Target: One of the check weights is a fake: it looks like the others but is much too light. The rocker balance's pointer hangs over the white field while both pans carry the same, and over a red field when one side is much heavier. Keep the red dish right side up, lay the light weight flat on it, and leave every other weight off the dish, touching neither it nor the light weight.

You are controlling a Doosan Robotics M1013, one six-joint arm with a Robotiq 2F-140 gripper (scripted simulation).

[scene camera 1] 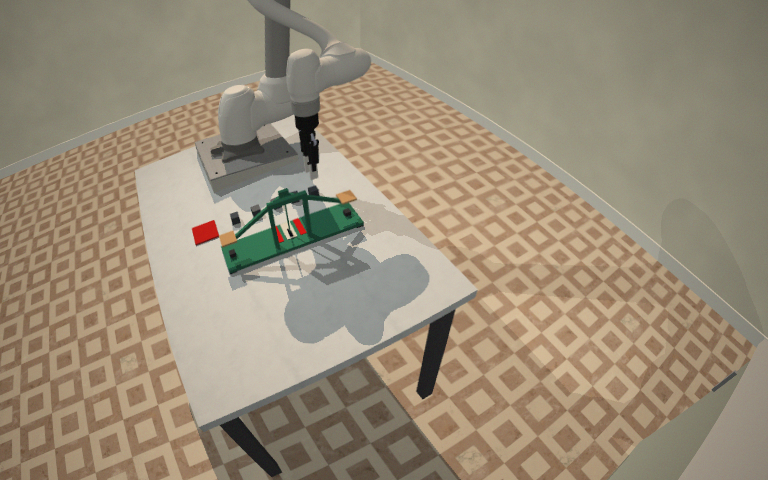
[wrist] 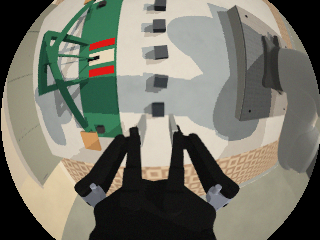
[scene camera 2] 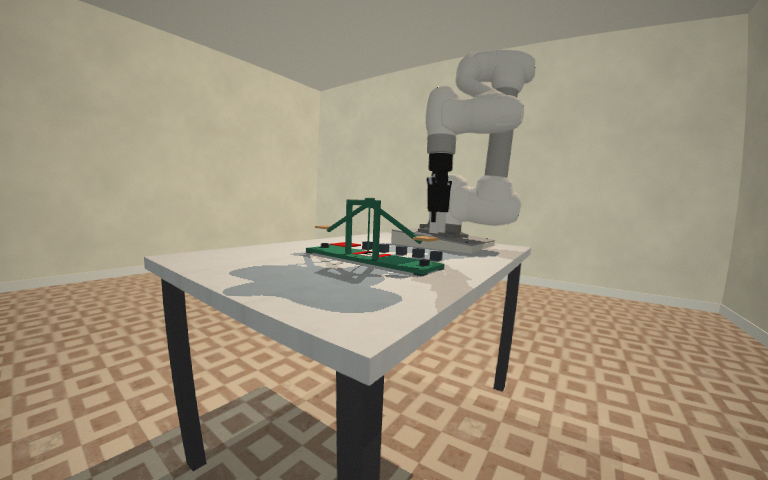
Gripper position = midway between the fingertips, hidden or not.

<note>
In view: the gripper [scene camera 2: 437,232] and a rocker balance [scene camera 1: 253,249].
The rocker balance is seen too in scene camera 2 [scene camera 2: 421,267]. The gripper shows as well in scene camera 1 [scene camera 1: 311,174] and in the wrist view [wrist: 157,120].
</note>
